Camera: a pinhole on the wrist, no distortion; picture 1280 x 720 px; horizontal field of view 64.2 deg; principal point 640.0 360.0 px. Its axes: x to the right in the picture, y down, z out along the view. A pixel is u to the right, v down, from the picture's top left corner.
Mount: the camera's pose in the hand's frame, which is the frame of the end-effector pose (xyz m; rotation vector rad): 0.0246 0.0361 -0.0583 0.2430 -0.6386 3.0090
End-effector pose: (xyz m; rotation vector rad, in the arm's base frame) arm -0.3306 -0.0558 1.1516 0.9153 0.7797 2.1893
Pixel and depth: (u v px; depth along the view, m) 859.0 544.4 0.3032
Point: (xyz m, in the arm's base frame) -0.1301 0.0838 1.1731
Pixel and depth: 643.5 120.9 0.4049
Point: -0.1026 0.1298 1.3573
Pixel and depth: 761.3 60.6 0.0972
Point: -0.3217 -0.0368 1.2042
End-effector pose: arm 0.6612 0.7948 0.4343 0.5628 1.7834 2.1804
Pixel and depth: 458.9 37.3 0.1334
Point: 0.6335 0.8873 0.4751
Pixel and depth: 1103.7 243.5 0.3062
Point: 0.8344 0.9994 0.4160
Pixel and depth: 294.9 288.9 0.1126
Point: 0.6094 0.8653 0.4476
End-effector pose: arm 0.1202 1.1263 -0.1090 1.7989 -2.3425 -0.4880
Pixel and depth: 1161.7 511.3 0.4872
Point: 0.2442 1.2920 -0.5411
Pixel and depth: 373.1 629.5 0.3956
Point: 0.2019 0.9483 -0.4236
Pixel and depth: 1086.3 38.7 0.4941
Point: 0.0150 1.3027 -0.5612
